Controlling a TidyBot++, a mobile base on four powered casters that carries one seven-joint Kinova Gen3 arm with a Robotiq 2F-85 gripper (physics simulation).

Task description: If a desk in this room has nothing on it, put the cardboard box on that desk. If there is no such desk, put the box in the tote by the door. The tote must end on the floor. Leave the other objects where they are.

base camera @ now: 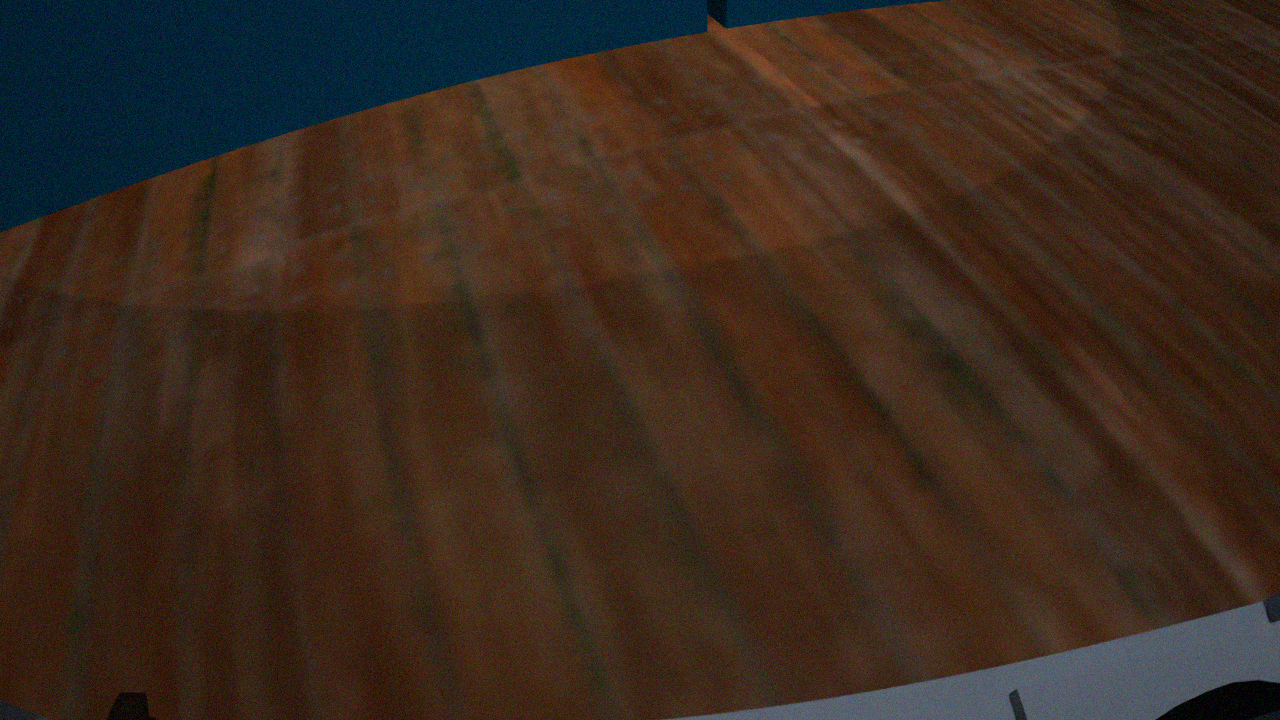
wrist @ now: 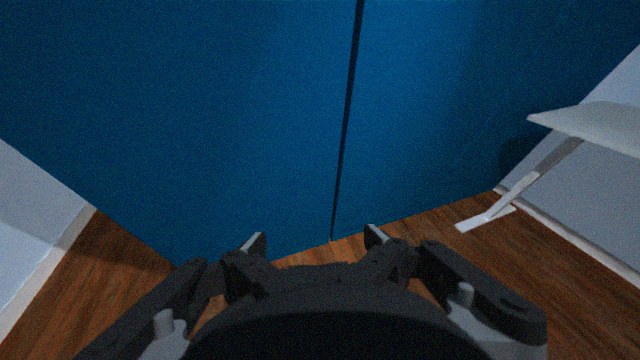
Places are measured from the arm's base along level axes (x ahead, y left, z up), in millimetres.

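Where they show: gripper, fingertip midpoint: [wrist: 315, 238].
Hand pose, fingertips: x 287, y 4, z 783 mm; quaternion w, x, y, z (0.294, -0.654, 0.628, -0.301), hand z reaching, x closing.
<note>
After its pixels a point has its place.
My gripper [wrist: 315, 238] @(z 783, x 287, y 4 mm) is open and empty in the wrist view, its two fingertips wide apart in front of a blue panel. At the right of the wrist view a white tabletop [wrist: 600, 122] @(z 554, x 996, y -1457 mm) on a slanting-looking leg with a flat foot shows in part; it may be a desk, and what stands on it is not visible. The cardboard box and the tote do not show in either view.
A large blue partition or cabinet [wrist: 225, 125] @(z 656, x 766, y 285 mm) [base camera: 268, 71] @(z -325, x 751, y 333 mm) with a dark vertical seam stands ahead on the wood floor [base camera: 581, 402] @(z -396, x 366, y 34 mm) [wrist: 575, 290] @(z -396, x 493, y -1751 mm). Pale walls with white baseboards [wrist: 575, 235] @(z -327, x 846, y -2097 mm) stand at the left and right of the wrist view.
</note>
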